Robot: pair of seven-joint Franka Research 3 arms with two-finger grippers.
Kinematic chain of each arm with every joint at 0, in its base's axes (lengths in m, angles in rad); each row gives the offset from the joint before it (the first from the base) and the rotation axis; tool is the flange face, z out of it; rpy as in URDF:
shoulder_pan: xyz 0 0 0.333 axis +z
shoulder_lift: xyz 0 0 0 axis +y
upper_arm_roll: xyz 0 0 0.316 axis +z
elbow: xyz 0.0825 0 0 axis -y
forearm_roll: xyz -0.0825 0 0.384 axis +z
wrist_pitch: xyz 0 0 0 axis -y
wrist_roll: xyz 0.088 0 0 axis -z
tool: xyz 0 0 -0.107 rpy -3.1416 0 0
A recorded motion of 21 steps. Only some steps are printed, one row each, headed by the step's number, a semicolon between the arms.
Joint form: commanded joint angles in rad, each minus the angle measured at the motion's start. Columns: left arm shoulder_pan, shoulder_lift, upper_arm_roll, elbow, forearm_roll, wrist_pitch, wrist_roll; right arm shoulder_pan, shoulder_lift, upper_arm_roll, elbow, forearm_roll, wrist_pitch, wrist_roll.
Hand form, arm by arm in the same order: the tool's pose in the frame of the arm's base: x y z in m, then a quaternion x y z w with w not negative. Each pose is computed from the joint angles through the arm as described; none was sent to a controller.
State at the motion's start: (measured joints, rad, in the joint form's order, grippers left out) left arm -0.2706 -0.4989 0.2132 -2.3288 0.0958 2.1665 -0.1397; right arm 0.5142 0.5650 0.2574 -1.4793 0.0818 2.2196 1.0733
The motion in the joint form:
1: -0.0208 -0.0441 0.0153 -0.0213 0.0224 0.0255 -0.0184; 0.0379 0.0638 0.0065 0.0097 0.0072 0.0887 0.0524
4: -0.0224 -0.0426 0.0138 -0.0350 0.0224 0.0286 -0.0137; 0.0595 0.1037 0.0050 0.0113 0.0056 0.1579 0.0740
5: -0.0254 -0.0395 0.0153 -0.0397 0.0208 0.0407 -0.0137; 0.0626 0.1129 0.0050 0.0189 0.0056 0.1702 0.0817
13: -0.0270 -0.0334 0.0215 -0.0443 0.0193 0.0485 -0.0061; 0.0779 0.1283 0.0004 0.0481 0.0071 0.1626 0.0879
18: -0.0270 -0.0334 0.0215 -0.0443 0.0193 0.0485 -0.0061; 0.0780 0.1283 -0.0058 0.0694 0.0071 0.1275 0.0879
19: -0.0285 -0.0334 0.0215 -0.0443 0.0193 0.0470 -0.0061; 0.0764 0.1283 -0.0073 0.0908 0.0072 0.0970 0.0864
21: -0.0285 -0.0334 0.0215 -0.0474 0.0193 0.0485 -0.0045; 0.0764 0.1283 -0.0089 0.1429 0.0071 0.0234 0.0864
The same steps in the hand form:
1: 0.4256 -0.0089 0.5636 0.98232 0.01710 0.18440 0.02750; 0.5285 0.5097 0.3441 -0.96491 0.20999 0.02652 0.15541
4: 0.4248 -0.0111 0.5565 0.98347 0.01256 0.17868 0.02637; 0.5238 0.5231 0.3234 -0.96151 0.21620 0.02189 0.16819
5: 0.4259 -0.0123 0.5542 0.98310 0.01184 0.18058 0.02777; 0.5246 0.5258 0.3217 -0.95992 0.21974 0.02025 0.17281
13: 0.4274 -0.0108 0.5499 0.98341 0.01024 0.17888 0.02832; 0.5236 0.5343 0.3232 -0.95968 0.21859 0.02081 0.17551
18: 0.4274 -0.0108 0.5499 0.98341 0.01024 0.17888 0.02832; 0.5276 0.5325 0.3290 -0.96060 0.21932 0.02345 0.16913
19: 0.4273 -0.0114 0.5497 0.98355 0.00950 0.17813 0.02836; 0.5308 0.5317 0.3358 -0.96127 0.21875 0.02587 0.16563
21: 0.4271 -0.0116 0.5483 0.98370 0.00855 0.17737 0.02819; 0.5352 0.5321 0.3530 -0.96295 0.21639 0.03262 0.15758

